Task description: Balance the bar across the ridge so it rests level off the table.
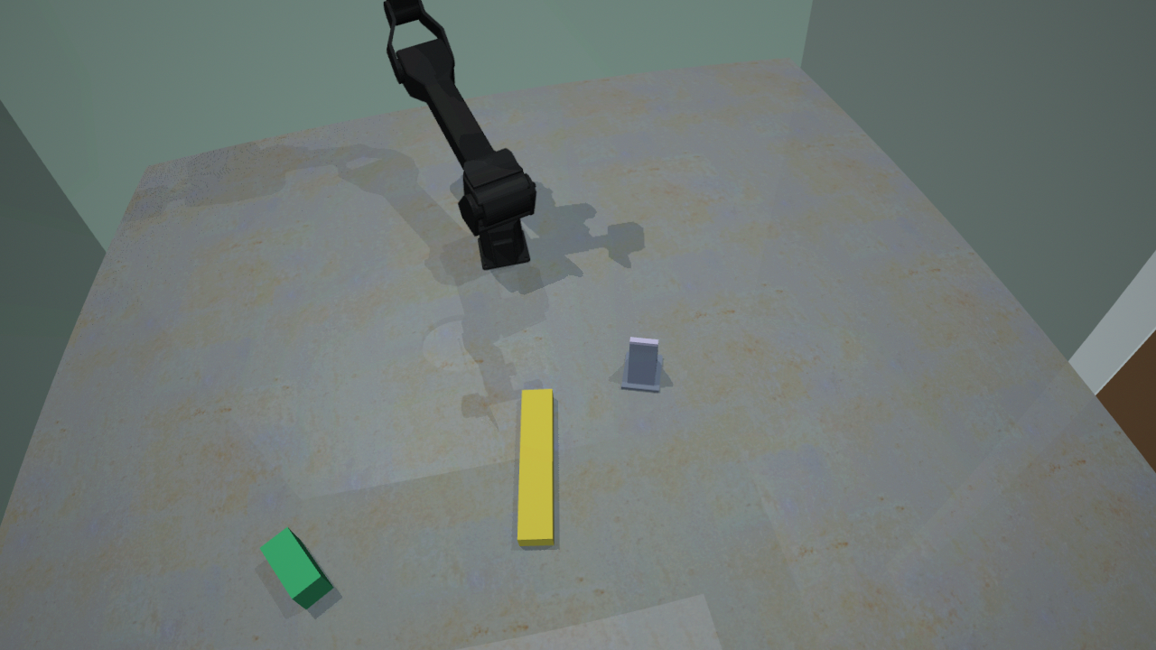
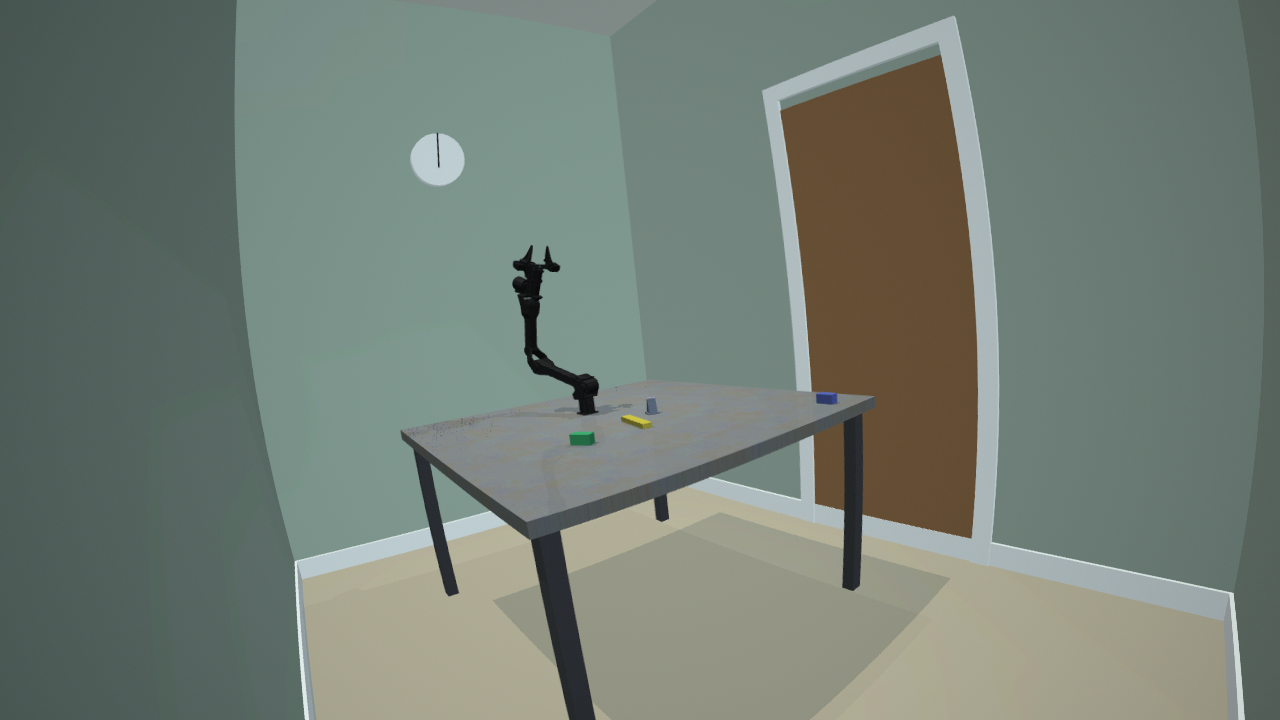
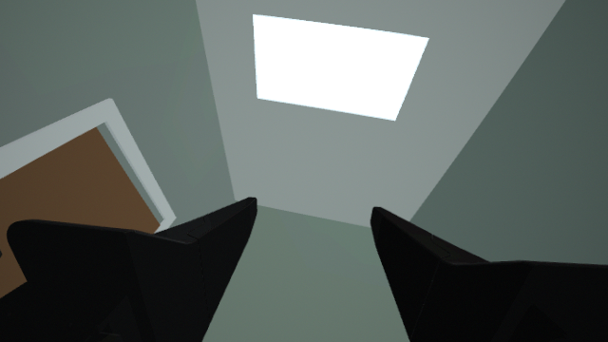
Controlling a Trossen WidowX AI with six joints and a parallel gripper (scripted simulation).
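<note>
My gripper tip is 48 cm short of the yellow bar, 4 cm to the right of it and 66 cm above it. Round my gripper tip: blue block: 89 cm ahead, 55 cm to the left, 65 cm below; green block: 55 cm ahead, 21 cm to the right, 65 cm below.
</note>
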